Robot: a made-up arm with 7 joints.
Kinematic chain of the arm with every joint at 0, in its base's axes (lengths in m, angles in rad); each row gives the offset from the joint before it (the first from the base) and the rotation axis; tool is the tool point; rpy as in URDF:
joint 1: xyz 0 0 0.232 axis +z
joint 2: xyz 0 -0.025 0.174 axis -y
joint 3: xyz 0 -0.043 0.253 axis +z
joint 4: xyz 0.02 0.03 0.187 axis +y
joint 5: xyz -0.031 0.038 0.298 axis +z
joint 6: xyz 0 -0.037 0.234 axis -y
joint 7: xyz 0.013 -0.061 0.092 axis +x
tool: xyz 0 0 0 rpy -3.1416 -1.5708 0
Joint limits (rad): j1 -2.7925..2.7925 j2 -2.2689..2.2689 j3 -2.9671..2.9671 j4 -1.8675..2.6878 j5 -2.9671..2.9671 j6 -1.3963..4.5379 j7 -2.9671..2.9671
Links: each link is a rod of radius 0.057 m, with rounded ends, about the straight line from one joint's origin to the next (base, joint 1, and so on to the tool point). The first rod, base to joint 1, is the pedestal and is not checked.
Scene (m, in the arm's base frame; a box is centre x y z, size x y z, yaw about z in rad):
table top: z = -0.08
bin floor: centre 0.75 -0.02 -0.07 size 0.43 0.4 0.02 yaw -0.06
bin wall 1: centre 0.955 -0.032 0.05 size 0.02 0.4 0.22 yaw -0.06
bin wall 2: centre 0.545 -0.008 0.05 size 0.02 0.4 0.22 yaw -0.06
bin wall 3: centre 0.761 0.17 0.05 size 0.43 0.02 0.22 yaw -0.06
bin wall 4: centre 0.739 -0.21 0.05 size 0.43 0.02 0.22 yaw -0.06
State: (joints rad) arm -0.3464 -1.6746 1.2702 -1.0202 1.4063 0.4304 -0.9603
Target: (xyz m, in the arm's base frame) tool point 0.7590 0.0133 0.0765
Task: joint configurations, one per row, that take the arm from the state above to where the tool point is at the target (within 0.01 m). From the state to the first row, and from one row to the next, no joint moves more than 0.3 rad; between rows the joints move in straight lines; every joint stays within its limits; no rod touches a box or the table.
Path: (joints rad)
1: -0.0735 -1.6327 1.3704 -1.1582 1.3705 0.5015 -0.9603
2: 0.1994 -1.5908 1.4706 -1.2961 1.3348 0.5726 -0.9603
3: 0.4723 -1.5489 1.5708 -1.4341 1.2990 0.6437 -0.9603
4: 0.7452 -1.5070 1.6711 -1.5721 1.2632 0.7149 -0.9603
5: 1.0180 -1.4651 1.7713 -1.7100 1.2274 0.7860 -0.9603
6: 0.8973 -1.6846 2.0286 -1.5129 1.2263 0.7602 -0.9603

